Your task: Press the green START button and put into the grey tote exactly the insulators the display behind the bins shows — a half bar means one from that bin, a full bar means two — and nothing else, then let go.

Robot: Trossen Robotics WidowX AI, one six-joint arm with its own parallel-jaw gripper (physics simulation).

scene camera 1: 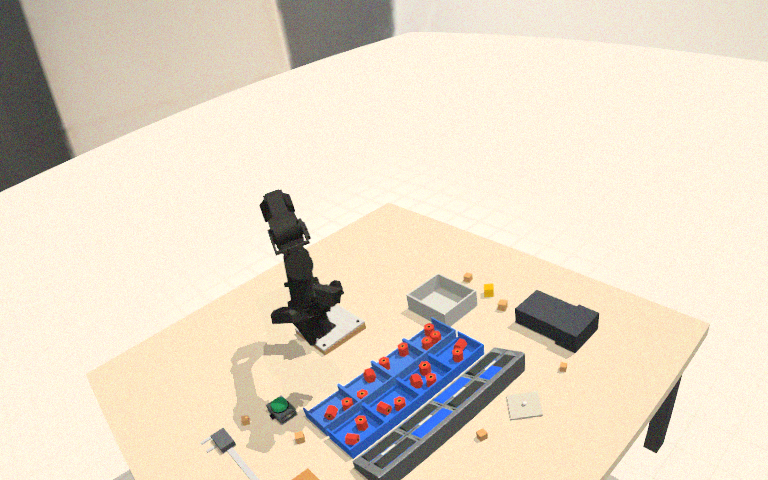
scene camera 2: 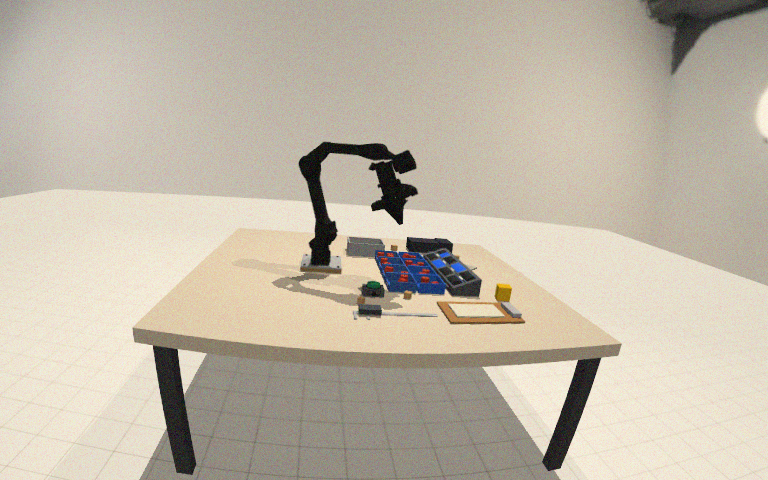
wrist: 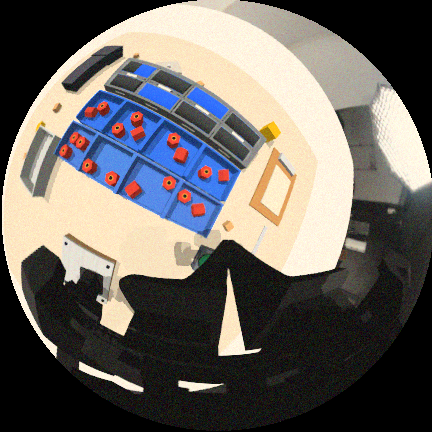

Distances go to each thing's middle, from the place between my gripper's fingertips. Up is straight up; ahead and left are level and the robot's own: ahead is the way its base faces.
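Scene:
There's a grey tote (scene camera 1: pixel 440 297) that sits 3 cm behind my hand, 44 cm to the left of it and 18 cm below it. The black box (scene camera 1: pixel 570 326) is 29 cm ahead of my hand, 53 cm to the left and 18 cm below, and going by their middles it's the farthest from my hand of the things named here. As for the dark display (scene camera 1: pixel 420 451), that one's 13 cm to the left of my hand, 24 cm ahead of it and 18 cm below it. Of the things named here, the display is the nearest to my hand, going by their middles.

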